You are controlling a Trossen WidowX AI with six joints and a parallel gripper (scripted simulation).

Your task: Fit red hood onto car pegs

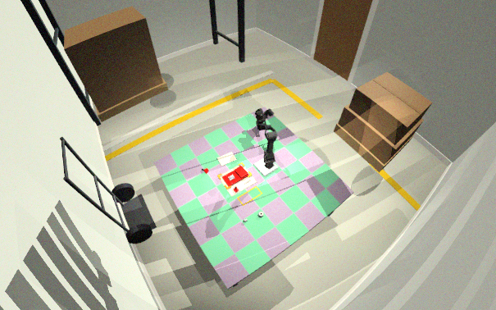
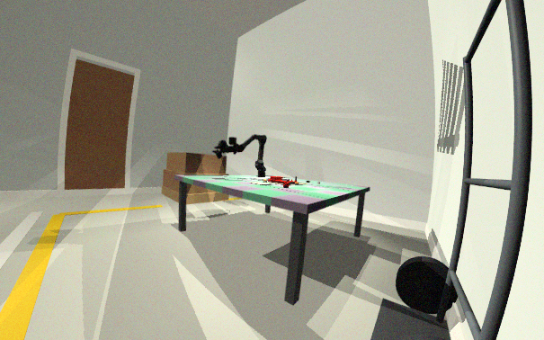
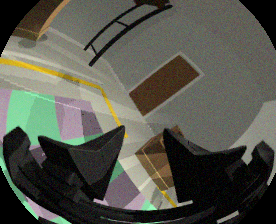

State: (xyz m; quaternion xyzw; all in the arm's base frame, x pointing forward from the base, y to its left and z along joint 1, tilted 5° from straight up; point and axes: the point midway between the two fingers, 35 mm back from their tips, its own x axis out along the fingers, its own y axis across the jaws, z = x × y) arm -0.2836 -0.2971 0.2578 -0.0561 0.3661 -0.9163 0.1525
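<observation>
My gripper tip is now 55 cm short of the red hood, 21 cm to the right of it and 21 cm above it. Also, from my gripper tip: white plate 53 cm ahead, 24 cm below; jig 61 cm ahead, 21 cm to the left, 23 cm below; grey engine block 64 cm ahead, 20 cm to the left, 22 cm below.
</observation>
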